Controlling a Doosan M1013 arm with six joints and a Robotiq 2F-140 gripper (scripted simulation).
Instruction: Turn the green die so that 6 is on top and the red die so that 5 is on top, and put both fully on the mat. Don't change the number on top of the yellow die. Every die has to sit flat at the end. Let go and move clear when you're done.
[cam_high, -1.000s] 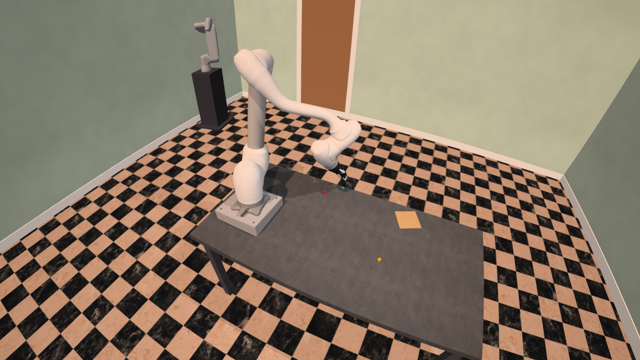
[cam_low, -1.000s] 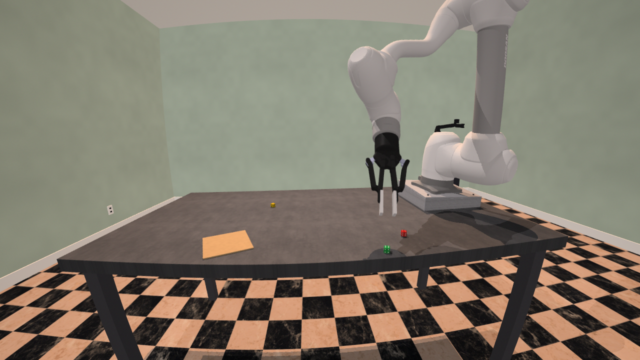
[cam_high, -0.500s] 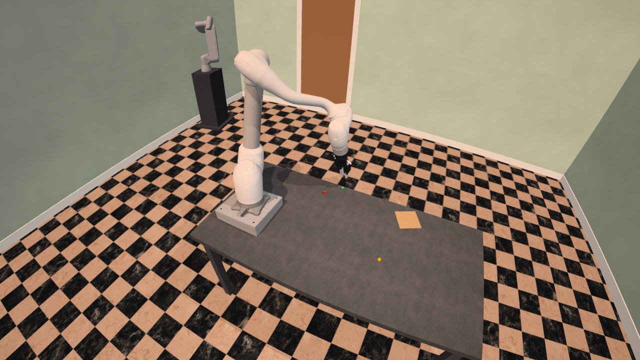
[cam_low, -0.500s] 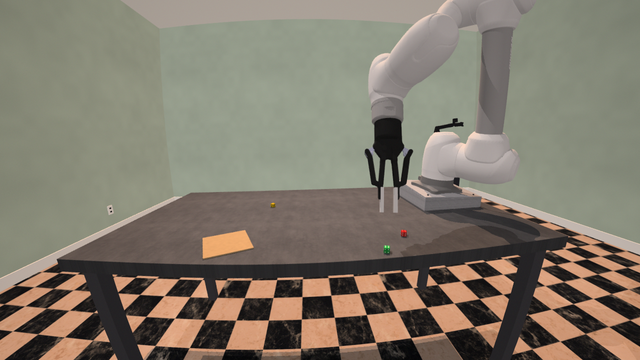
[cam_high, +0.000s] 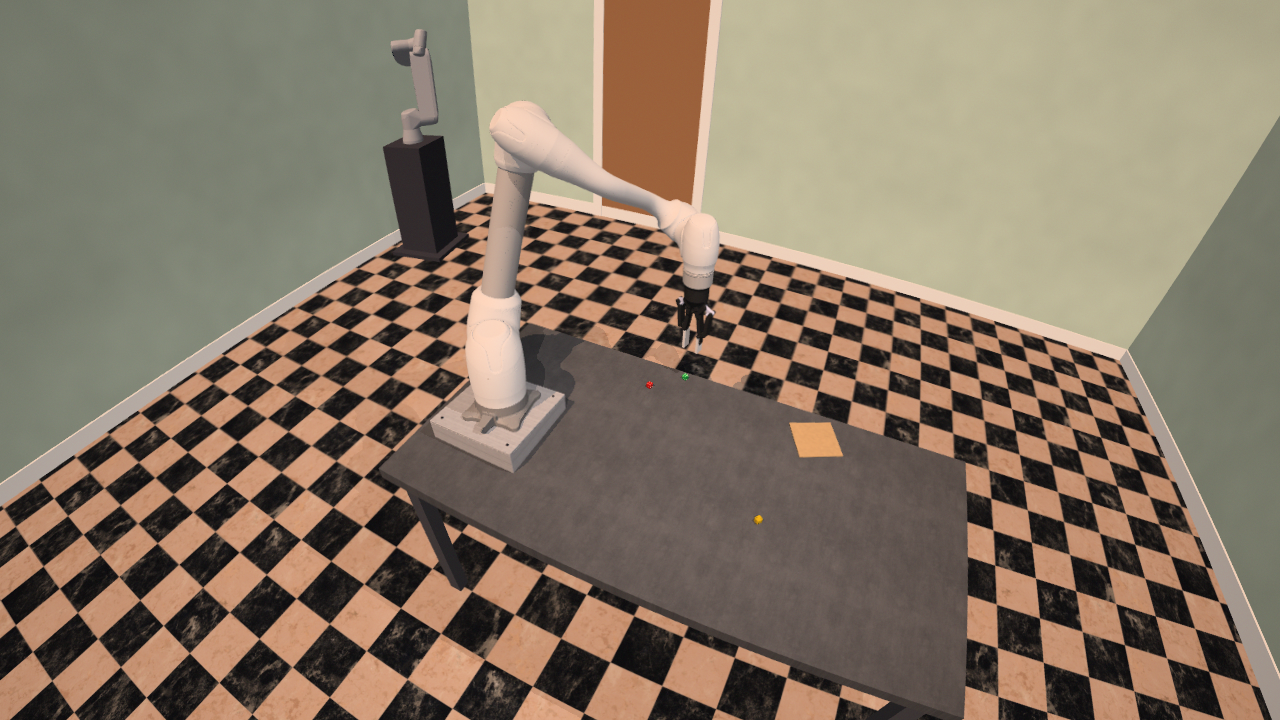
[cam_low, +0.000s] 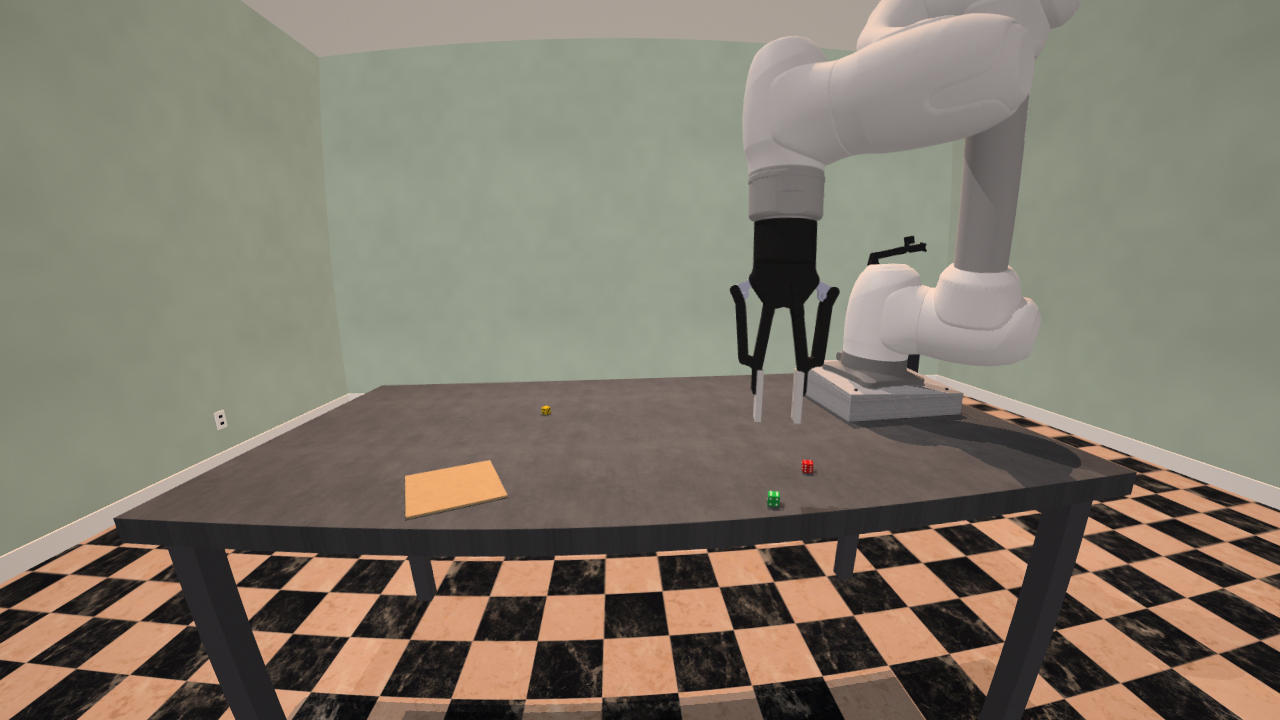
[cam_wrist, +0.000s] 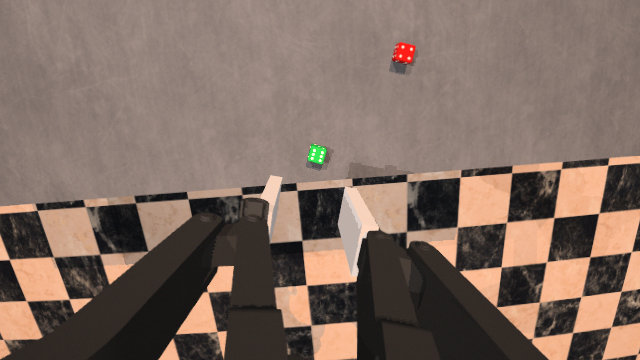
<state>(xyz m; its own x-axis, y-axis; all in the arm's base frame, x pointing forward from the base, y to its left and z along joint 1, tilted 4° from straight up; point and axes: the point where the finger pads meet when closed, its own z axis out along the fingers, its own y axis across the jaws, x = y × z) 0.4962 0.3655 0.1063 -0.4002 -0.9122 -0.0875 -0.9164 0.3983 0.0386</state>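
Right now the green die is 10 mm behind my hand, 10 mm to the right of it and 150 mm below it. The rest, counted from my hand: yellow die (290 mm ahead, 510 mm to the right, 150 mm below); red die (110 mm behind, 80 mm to the right, 150 mm below); orange mat (440 mm ahead, 170 mm to the right, 160 mm below).
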